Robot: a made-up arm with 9 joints.
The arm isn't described. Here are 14 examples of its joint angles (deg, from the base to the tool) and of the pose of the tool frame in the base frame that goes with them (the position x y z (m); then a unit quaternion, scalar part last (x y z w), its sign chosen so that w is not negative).
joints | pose
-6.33 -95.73 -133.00 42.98 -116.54 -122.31 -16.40 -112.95 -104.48 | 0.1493 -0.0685 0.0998 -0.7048 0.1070 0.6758 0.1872
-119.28 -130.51 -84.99 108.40 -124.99 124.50 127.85 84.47 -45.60 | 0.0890 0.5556 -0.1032 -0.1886 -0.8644 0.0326 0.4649
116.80 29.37 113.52 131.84 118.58 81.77 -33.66 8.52 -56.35 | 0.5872 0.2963 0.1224 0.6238 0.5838 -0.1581 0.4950
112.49 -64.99 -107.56 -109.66 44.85 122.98 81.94 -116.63 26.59 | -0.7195 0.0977 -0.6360 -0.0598 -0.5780 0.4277 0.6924
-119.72 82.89 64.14 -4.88 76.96 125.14 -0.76 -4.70 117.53 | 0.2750 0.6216 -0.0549 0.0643 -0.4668 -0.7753 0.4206
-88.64 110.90 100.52 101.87 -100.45 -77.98 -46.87 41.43 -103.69 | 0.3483 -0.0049 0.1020 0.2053 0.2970 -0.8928 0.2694
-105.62 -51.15 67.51 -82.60 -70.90 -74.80 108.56 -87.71 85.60 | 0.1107 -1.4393 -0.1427 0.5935 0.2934 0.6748 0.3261
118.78 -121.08 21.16 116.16 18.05 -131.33 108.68 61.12 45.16 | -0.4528 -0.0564 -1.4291 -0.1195 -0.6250 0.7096 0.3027
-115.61 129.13 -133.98 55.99 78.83 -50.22 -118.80 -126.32 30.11 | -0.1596 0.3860 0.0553 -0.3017 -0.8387 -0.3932 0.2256
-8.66 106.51 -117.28 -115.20 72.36 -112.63 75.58 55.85 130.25 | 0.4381 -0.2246 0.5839 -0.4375 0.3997 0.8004 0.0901
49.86 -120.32 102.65 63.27 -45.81 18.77 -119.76 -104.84 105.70 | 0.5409 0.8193 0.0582 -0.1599 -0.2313 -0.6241 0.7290
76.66 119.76 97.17 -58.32 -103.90 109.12 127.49 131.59 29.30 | -0.3504 -0.7284 0.3552 0.8921 -0.3002 -0.1915 0.2783
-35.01 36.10 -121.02 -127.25 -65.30 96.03 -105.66 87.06 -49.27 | 0.5558 -0.4119 -0.0186 0.9226 0.1447 -0.1845 0.3064
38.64 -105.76 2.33 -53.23 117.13 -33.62 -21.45 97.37 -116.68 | 0.1968 0.0720 -0.2543 0.5327 0.4893 0.0532 0.6885
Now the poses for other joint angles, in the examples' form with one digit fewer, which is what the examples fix.
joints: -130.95 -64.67 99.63 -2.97 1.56 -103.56 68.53 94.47 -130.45
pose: -0.575 -0.530 -0.033 0.087 0.035 -0.772 0.629
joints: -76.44 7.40 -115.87 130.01 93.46 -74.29 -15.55 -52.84 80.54
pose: 0.351 0.000 0.294 -0.113 0.957 0.237 0.126
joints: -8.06 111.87 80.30 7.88 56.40 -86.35 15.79 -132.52 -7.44
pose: -1.019 0.359 -0.214 0.314 -0.871 0.351 0.143
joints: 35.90 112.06 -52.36 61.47 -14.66 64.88 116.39 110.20 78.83
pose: 0.009 -0.586 -0.157 0.927 0.189 0.169 0.275
